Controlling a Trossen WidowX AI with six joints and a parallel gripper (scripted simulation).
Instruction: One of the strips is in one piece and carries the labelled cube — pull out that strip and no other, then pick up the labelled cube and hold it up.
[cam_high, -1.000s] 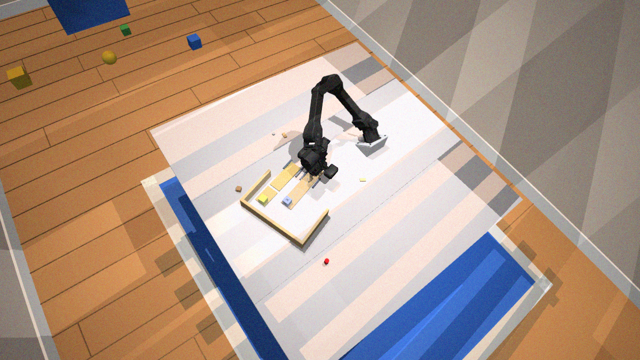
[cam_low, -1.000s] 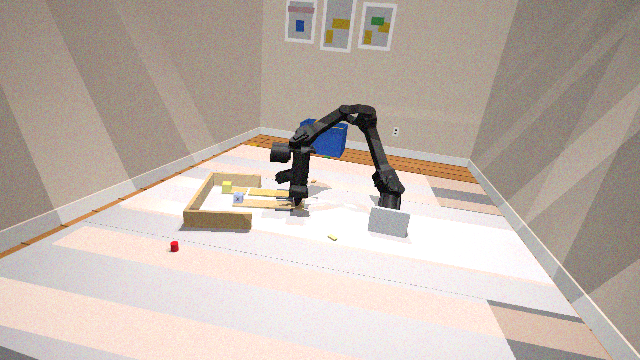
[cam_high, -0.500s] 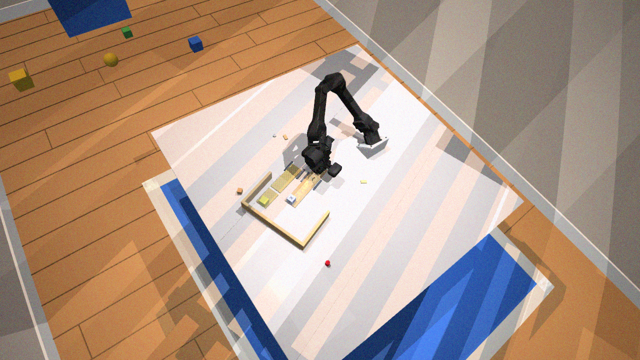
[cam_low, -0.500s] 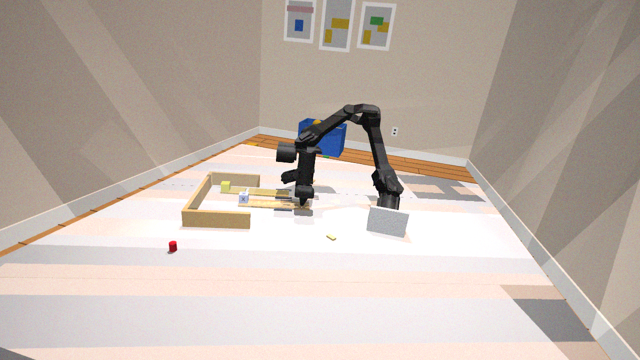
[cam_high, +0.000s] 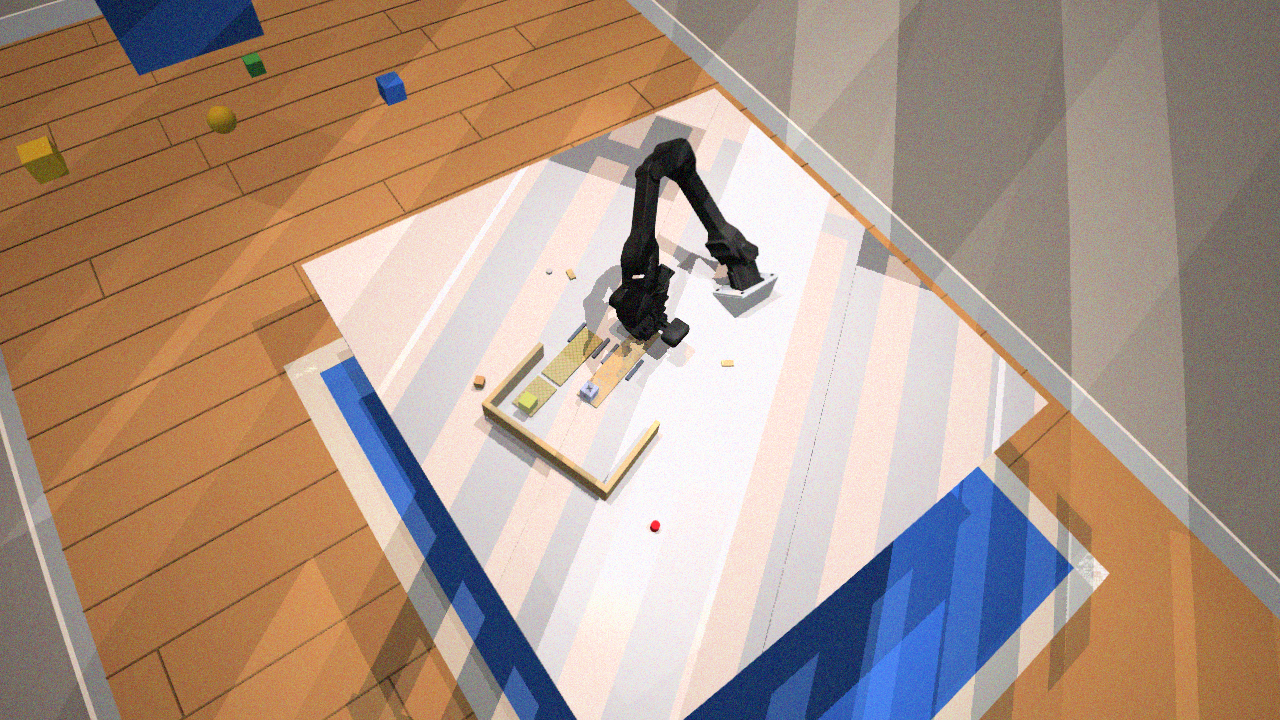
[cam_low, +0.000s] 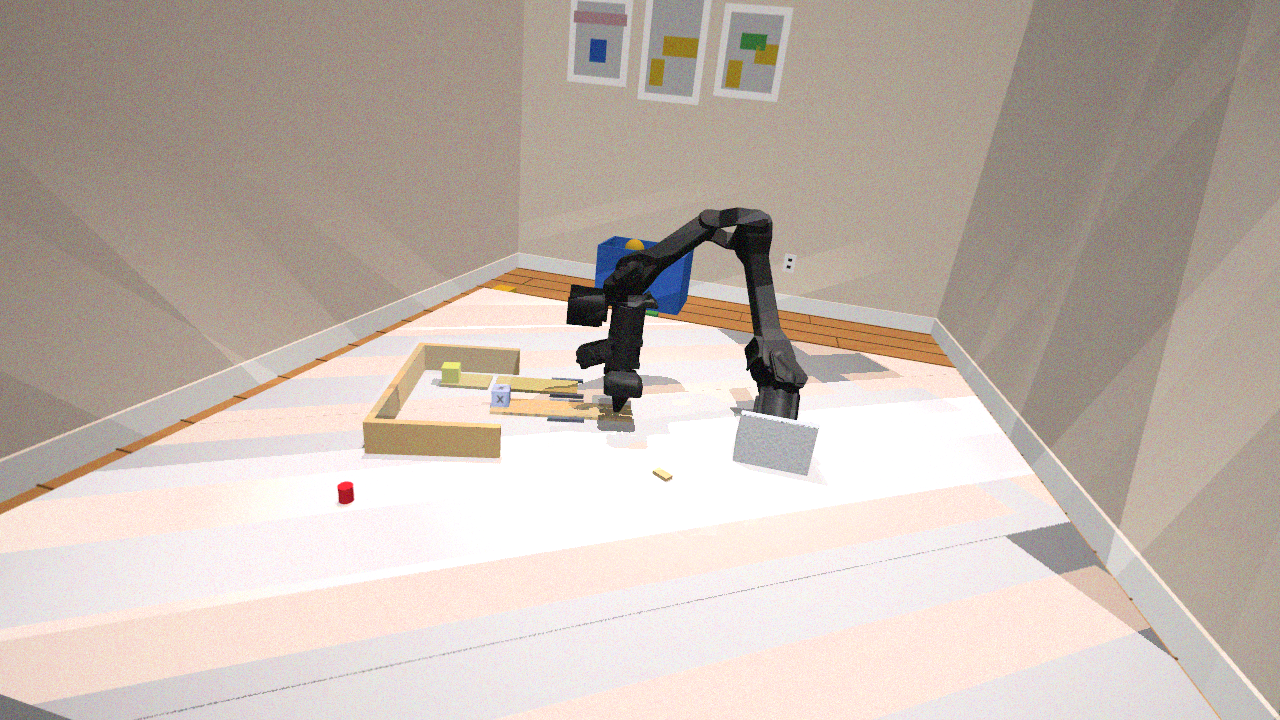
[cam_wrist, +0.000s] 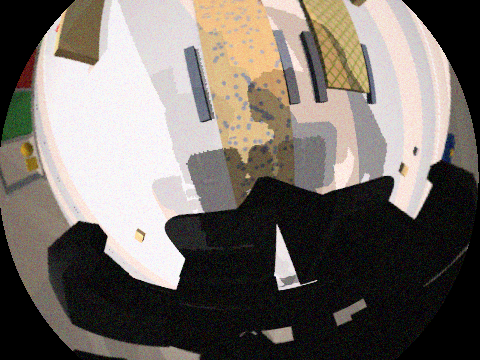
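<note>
Right now my gripper tip is 17 cm short of the strip and 2 cm to the left of it. Also, from my gripper tip: red cylinder 20 cm ahead, 41 cm to the left, 1 cm above.
</note>
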